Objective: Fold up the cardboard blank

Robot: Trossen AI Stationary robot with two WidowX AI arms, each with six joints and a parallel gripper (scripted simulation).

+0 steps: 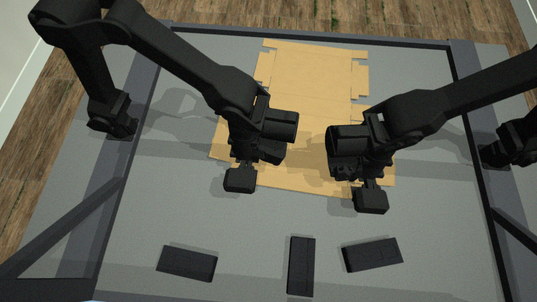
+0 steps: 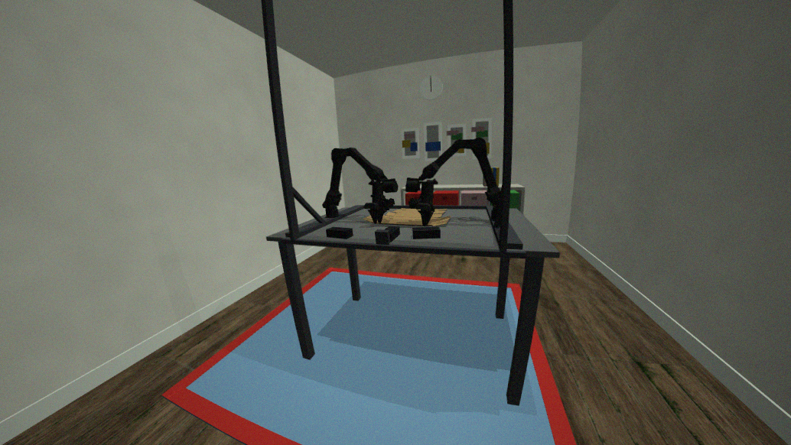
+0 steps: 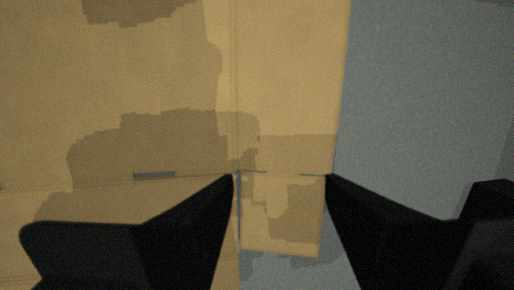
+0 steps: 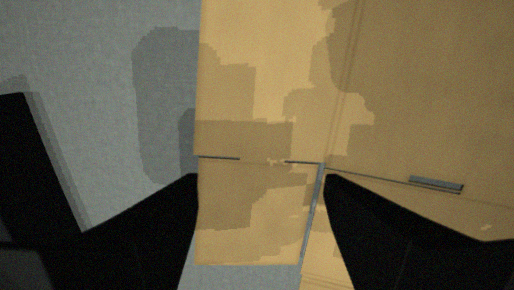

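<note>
My left hand is 10 mm past the corner flap, 20 mm to the right of it and 30 mm above it. The rest, counted from my left hand: dark frame rail: 450 mm ahead, 130 mm to the right, 30 mm below.
</note>
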